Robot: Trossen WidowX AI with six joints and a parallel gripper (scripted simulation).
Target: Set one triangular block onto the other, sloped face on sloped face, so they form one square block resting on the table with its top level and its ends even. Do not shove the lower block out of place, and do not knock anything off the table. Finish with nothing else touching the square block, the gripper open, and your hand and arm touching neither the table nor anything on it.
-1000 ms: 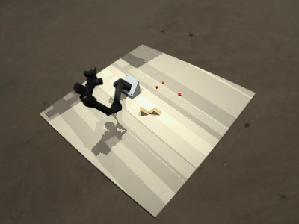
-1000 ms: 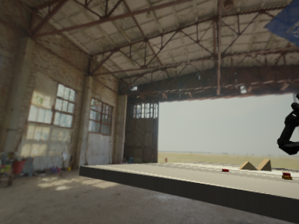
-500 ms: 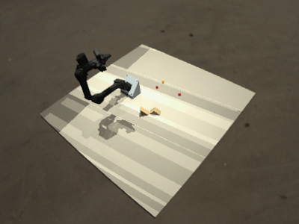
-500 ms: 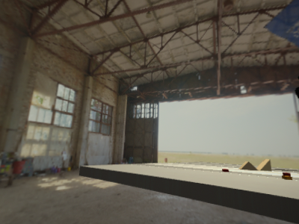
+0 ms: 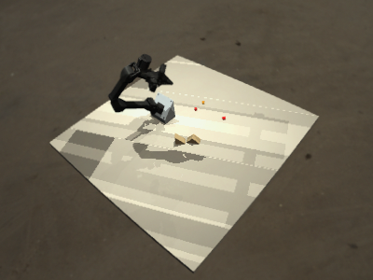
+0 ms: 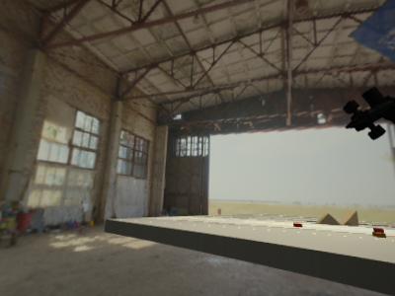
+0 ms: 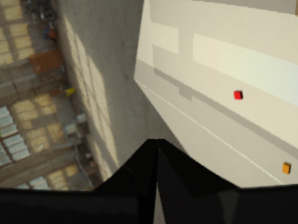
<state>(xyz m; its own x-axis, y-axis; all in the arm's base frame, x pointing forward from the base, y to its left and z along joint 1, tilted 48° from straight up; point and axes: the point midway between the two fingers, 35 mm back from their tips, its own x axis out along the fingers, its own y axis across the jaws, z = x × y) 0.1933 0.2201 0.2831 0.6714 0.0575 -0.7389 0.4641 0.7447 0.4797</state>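
Now: gripper tip 100 mm short of the triangular block, 20 mm to the right of it and 380 mm above it. From my gripper tip the other things lie so: red cube: 120 mm ahead, 300 mm to the left, 400 mm below; small yellow piece: 100 mm behind, 330 mm to the left, 400 mm below.
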